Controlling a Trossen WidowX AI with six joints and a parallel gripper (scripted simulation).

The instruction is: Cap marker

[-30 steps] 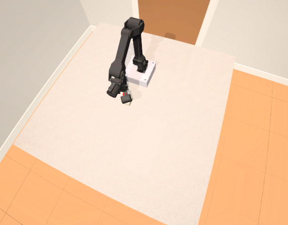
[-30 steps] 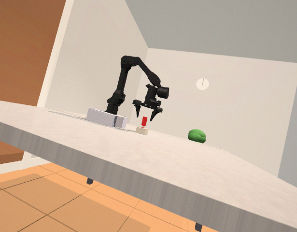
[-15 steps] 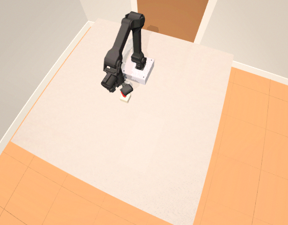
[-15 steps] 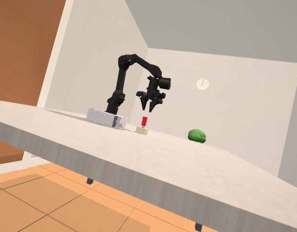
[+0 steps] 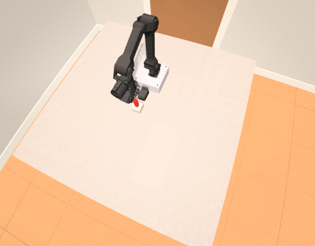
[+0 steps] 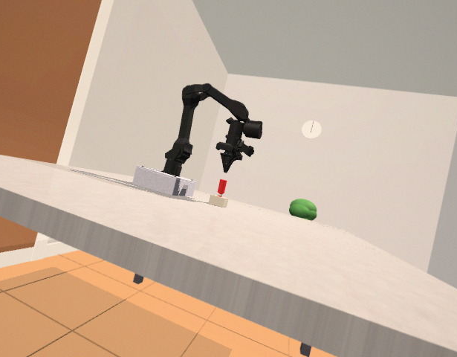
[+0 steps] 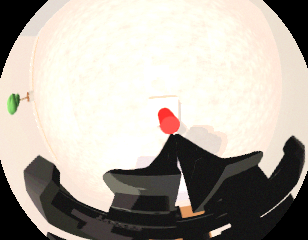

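Now: the red cap 60 mm below my gripper tip. The rest, counted from my gripper tip: holder block: 120 mm below.
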